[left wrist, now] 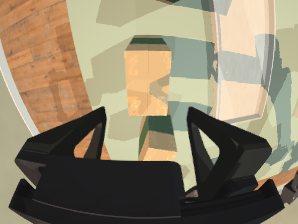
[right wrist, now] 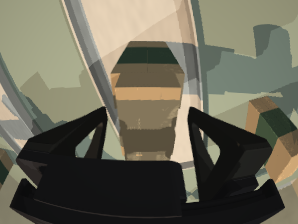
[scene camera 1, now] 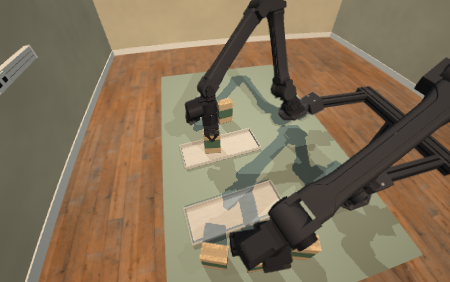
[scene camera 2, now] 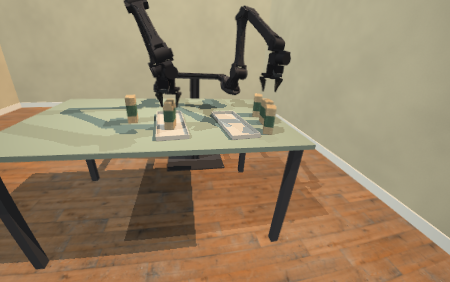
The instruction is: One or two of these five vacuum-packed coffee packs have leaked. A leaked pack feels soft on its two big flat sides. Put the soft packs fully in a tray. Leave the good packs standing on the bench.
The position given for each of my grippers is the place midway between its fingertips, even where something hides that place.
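I can see my left gripper (left wrist: 146,112) and my right gripper (right wrist: 147,112). There is a white tray (scene camera 1: 242,208) in my sight as well, and with it another white tray (scene camera 1: 236,143).
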